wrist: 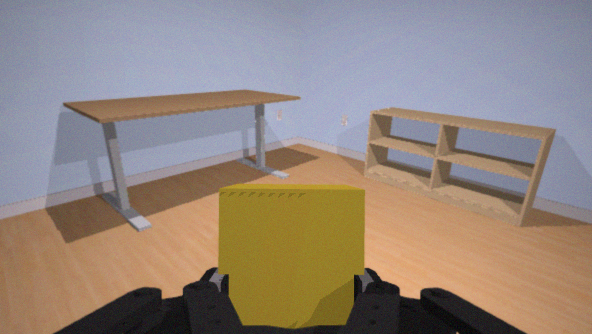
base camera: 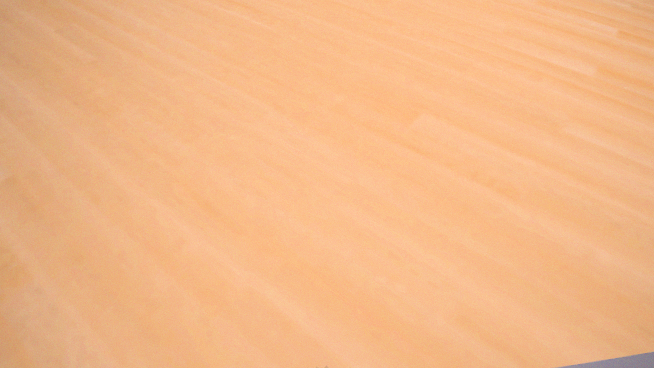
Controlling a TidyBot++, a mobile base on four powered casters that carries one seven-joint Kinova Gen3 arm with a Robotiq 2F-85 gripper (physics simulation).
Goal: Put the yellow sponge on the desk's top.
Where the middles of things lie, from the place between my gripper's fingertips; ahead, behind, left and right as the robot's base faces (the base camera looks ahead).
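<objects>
Here is the yellow sponge (wrist: 291, 251), and my hand is 10 mm past it.
</objects>
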